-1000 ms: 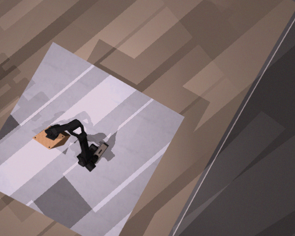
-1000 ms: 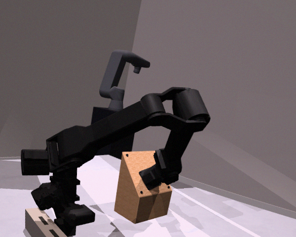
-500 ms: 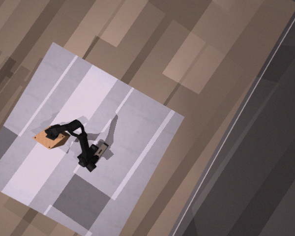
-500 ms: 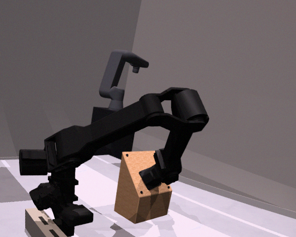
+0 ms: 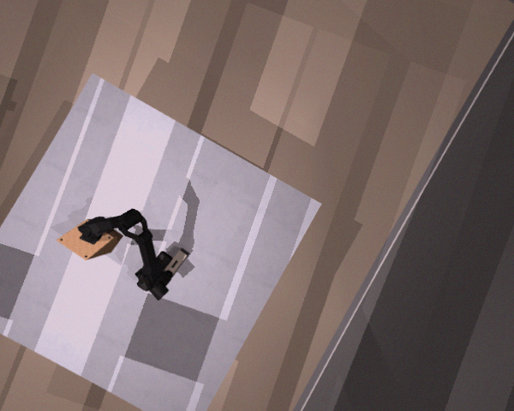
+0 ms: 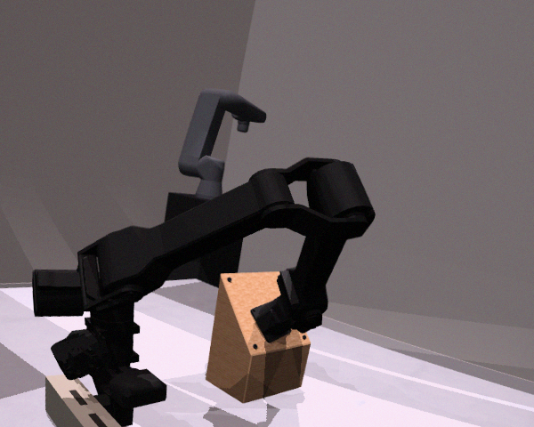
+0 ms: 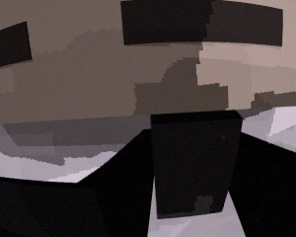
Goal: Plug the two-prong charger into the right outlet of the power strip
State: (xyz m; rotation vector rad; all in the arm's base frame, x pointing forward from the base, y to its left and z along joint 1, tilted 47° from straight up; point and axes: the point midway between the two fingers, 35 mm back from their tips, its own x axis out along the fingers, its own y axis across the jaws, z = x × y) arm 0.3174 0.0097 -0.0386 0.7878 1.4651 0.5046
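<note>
Now: gripper tip 20 mm short of the two-prong charger and 10 mm below it.
</note>
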